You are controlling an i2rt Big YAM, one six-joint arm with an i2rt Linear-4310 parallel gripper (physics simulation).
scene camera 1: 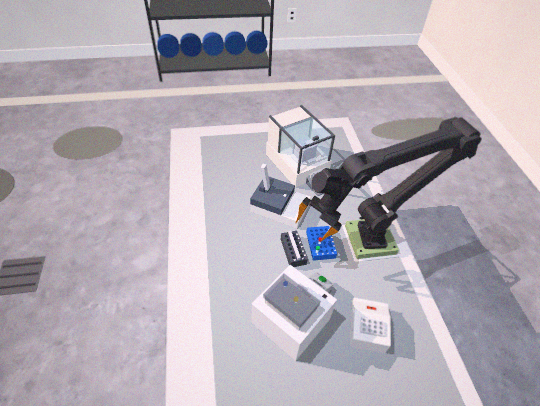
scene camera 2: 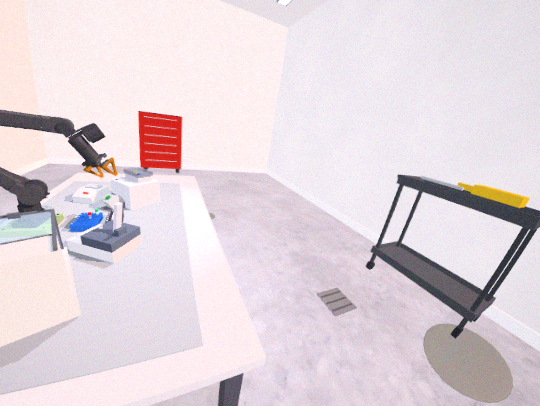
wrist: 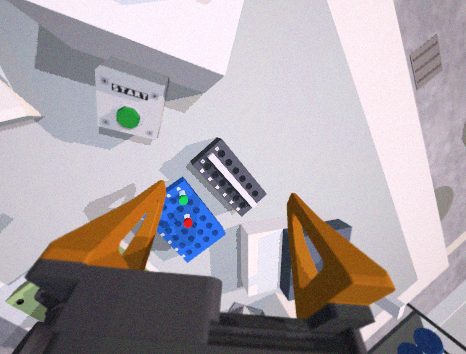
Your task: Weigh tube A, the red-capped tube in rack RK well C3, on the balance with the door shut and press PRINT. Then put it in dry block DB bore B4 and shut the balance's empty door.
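Frame: origin at the arm's base, x back, y right, z up, level; centimetres.
Seen in the pictures: gripper, fingertip midpoint: (scene camera 1: 308, 231) (scene camera 2: 109, 176) (wrist: 227, 192); arm's base at its link origin: (scene camera 1: 371, 235).
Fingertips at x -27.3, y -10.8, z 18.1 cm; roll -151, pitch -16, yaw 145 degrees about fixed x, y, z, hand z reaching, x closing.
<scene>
Pixels of each thing's top centre, then the offset from my fingertips to it. "spot": a spot on its surface instead.
- red-capped tube at its top centre: (wrist: 188, 224) (scene camera 1: 320, 238) (scene camera 2: 89, 212) dx +7.1, dy +8.0, dz -15.3 cm
- blue rack at its top centre: (wrist: 185, 224) (scene camera 1: 321, 240) (scene camera 2: 86, 218) dx +8.0, dy +9.0, dz -17.7 cm
- green-capped tube at its top centre: (wrist: 183, 200) (scene camera 1: 317, 247) (scene camera 2: 96, 209) dx +5.6, dy +4.1, dz -15.2 cm
- black block at its top centre: (wrist: 234, 182) (scene camera 1: 294, 244) (scene camera 2: 114, 213) dx -2.6, dy +6.5, dz -15.9 cm
- glass-walled balance at its top centre: (scene camera 2: 10, 221) (scene camera 1: 307, 129) dx +5.9, dy +49.7, dz +1.5 cm
- dark block with a white post, surface spot: (scene camera 1: 272, 195) spot: dx -9.2, dy +27.3, dz -12.7 cm
- white box with a grey top, top centre: (scene camera 1: 305, 282) (scene camera 2: 127, 171) dx -2.9, dy -17.2, dz -1.7 cm
- green START button at its top centre: (wrist: 126, 116) (scene camera 1: 322, 277) dx +5.0, dy -9.2, dz -13.2 cm
- white keypad device at its top centre: (scene camera 1: 372, 317) (scene camera 2: 90, 187) dx +18.5, dy -23.5, dz -13.7 cm
The red-capped tube (scene camera 1: 320, 239) (scene camera 2: 89, 213) (wrist: 188, 223) stands in the blue rack (scene camera 1: 315, 232) (scene camera 2: 80, 225) (wrist: 200, 241), near a green-capped tube (scene camera 1: 318, 248) (scene camera 2: 96, 210) (wrist: 183, 200). My gripper (scene camera 1: 309, 231) (scene camera 2: 109, 175) (wrist: 227, 192) is open and empty, above the rack and the black block; in the wrist view both tubes lie nearer the left finger. The black block (scene camera 1: 301, 257) (wrist: 227, 172) has two rows of holes and a white strip between them. The glass-walled balance (scene camera 1: 287, 116) (scene camera 2: 35, 290) stands at the far end; its door's state is unclear. The arm hides its front controls.
A dark block with a white post (scene camera 1: 272, 195) (scene camera 2: 112, 237) stands between balance and racks. A white box with a grey top (scene camera 1: 292, 300) (scene camera 2: 137, 192), a green START button (scene camera 1: 322, 279) (wrist: 128, 117) and a white keypad device (scene camera 1: 371, 322) (scene camera 2: 90, 193) stand on the opposite side of the racks.
</scene>
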